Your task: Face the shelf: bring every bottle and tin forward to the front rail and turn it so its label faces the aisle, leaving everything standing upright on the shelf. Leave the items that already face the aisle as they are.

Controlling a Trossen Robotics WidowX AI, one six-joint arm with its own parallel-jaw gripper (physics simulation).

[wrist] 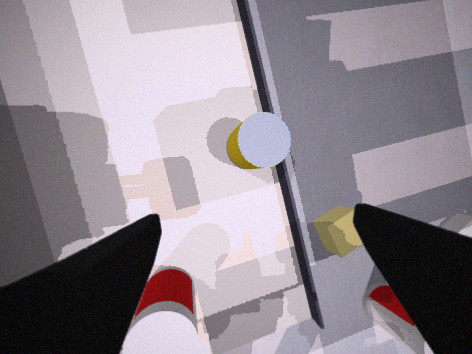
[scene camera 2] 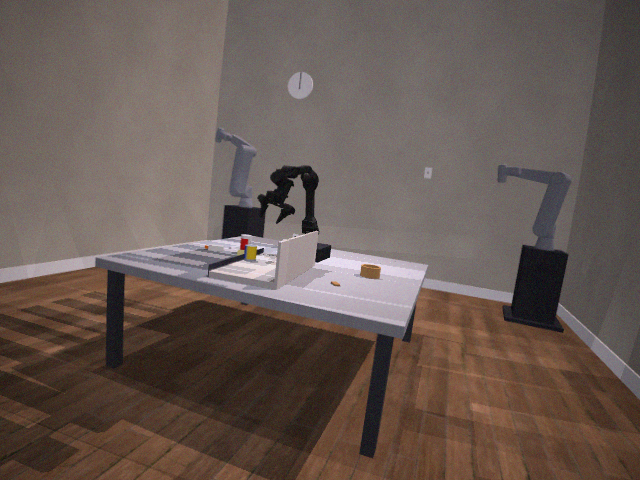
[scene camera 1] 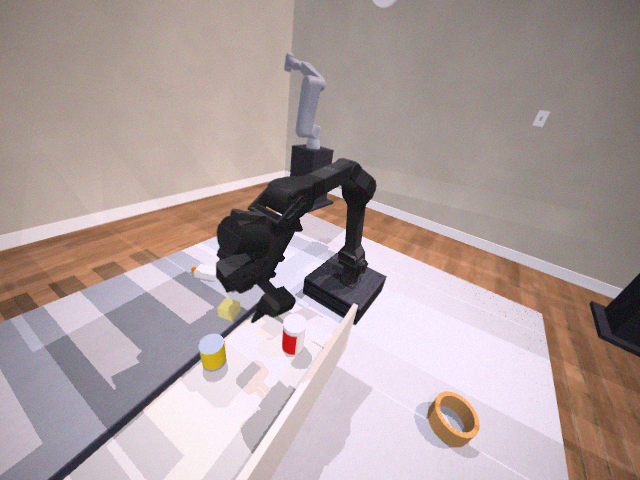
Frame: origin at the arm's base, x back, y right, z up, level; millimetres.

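Seen in the pictures: gripper, fingertip midpoint: (wrist: 256, 217) (scene camera 2: 268, 220) (scene camera 1: 239, 306); arm's base at its link origin: (scene camera 1: 349, 279).
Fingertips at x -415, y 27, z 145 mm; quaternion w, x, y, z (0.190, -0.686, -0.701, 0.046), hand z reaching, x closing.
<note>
Pixels of each thing's top centre, then the offset from my fingertips to it. "pt": a spot on its surface instead.
- yellow tin with a pale lid, top centre: (wrist: 265, 139) (scene camera 1: 211, 343) (scene camera 2: 251, 245) dx -52, dy +48, dz -123 mm
- dark front rail at a spot on its surface: (wrist: 256, 60) (scene camera 1: 167, 382) pt dx -153, dy +60, dz -173 mm
- white can with a red label, top centre: (wrist: 161, 347) (scene camera 1: 295, 322) dx +114, dy -58, dz -94 mm
- pale shelf at a spot on its surface: (wrist: 165, 60) pt dx -159, dy -46, dz -193 mm
- red-and-white can at a spot on its surface: (wrist: 387, 300) pt dx +169, dy +231, dz -181 mm
- yellow block at its top centre: (wrist: 348, 233) (scene camera 1: 228, 304) dx +69, dy +176, dz -181 mm
- white object with an orange tip, top centre: (wrist: 470, 239) (scene camera 1: 204, 268) (scene camera 2: 214, 245) dx +105, dy +392, dz -191 mm
- orange ring at its top centre: (scene camera 1: 457, 413) (scene camera 2: 371, 266) dx +247, dy -449, dz -169 mm
A yellow tin with a pale lid (scene camera 1: 212, 352) (scene camera 2: 251, 252) (wrist: 264, 140) stands upright against the dark front rail (scene camera 1: 155, 392) (wrist: 256, 60); a blue strip shows at its rail-side edge. A white can with a red label (scene camera 1: 293, 335) (wrist: 167, 295) stands upright farther back on the pale shelf (scene camera 1: 175, 418) (wrist: 165, 60); its red side faces along the shelf. Another red-and-white can (wrist: 387, 300) is beyond the rail, partly hidden by the right finger. Scene camera 2 shows one red can, which one I cannot tell. My gripper (scene camera 2: 270, 217) (wrist: 256, 217) is open and empty, above the rail's far end.
The upright back panel (scene camera 1: 310, 382) (scene camera 2: 297, 259) borders the shelf. A yellow block (scene camera 1: 229, 308) (wrist: 340, 231) and a white object with an orange tip (scene camera 1: 205, 273) lie beyond the rail. An orange ring (scene camera 1: 447, 434) (scene camera 2: 370, 271) lies behind the panel.
</note>
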